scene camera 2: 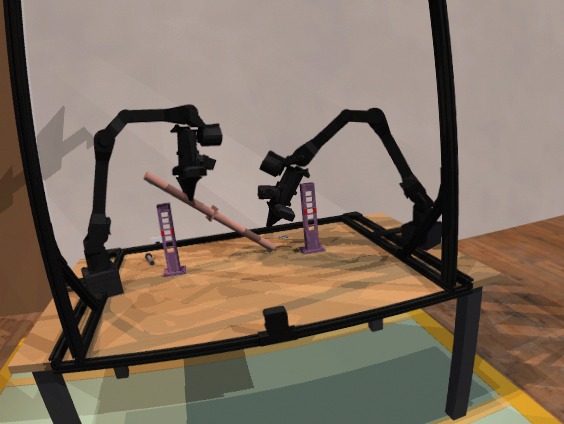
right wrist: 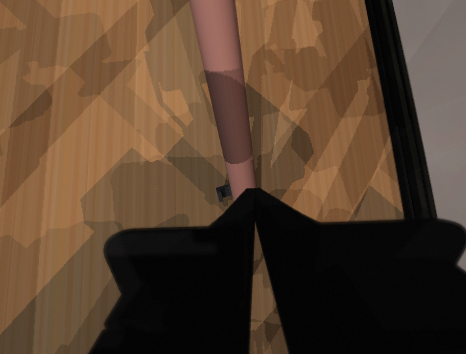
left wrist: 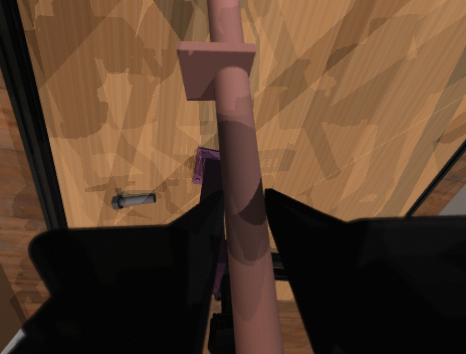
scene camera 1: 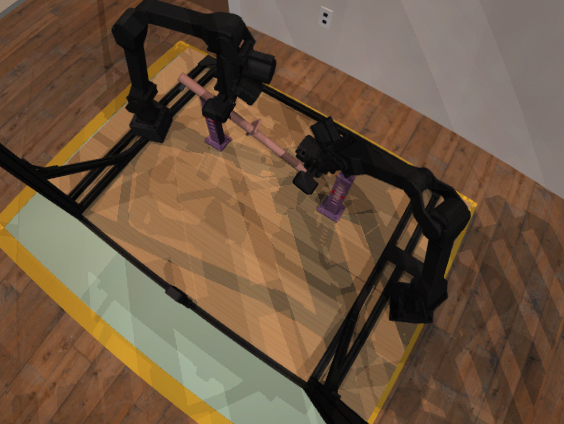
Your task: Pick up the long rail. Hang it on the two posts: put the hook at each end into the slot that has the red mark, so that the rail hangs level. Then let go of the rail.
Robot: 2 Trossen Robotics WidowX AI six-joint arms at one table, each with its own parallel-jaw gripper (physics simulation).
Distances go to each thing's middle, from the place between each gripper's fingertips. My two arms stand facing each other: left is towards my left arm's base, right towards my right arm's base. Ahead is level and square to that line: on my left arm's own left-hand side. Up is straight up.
The pink rail (right wrist: 218,37) is 5 cm behind my right hand, 17 cm to the left of it and 8 cm above it.
I see the pink rail 2 cm ahead of my left hand, 6 cm to the right of it and 6 cm below it.
